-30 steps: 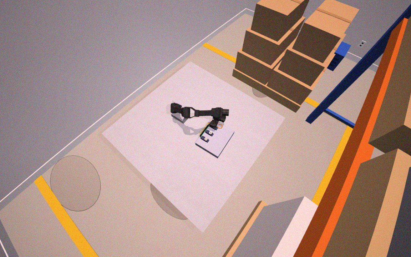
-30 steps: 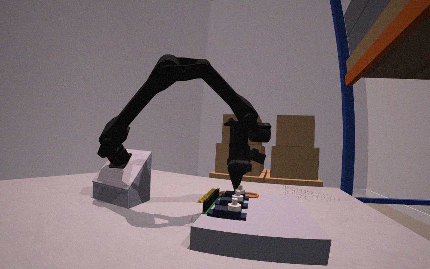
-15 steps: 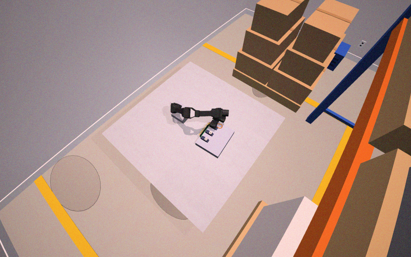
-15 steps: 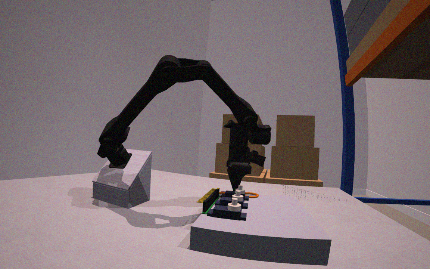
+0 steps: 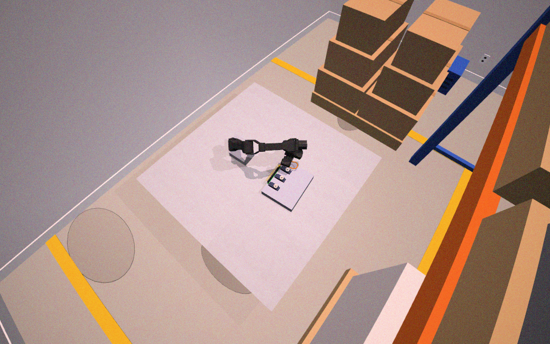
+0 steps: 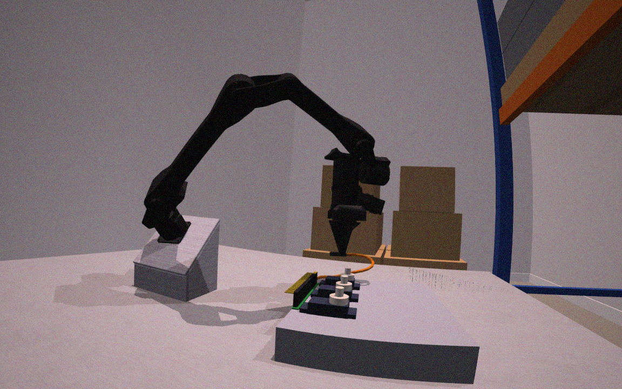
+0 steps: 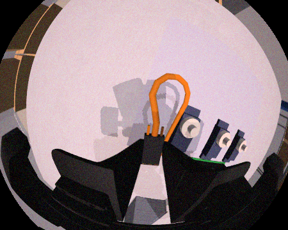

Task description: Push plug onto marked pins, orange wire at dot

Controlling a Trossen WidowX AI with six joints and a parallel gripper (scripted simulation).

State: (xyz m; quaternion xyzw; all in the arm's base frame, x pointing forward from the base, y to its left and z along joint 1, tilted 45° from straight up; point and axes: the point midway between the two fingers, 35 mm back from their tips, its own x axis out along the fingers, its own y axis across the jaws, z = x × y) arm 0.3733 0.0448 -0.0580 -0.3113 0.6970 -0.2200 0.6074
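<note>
My gripper tip is 50 mm past the yellow band, 50 mm to the left of it and 40 mm above it. Also, from my gripper tip: grey block (110 mm ahead, 130 mm to the right, 80 mm below).
</note>
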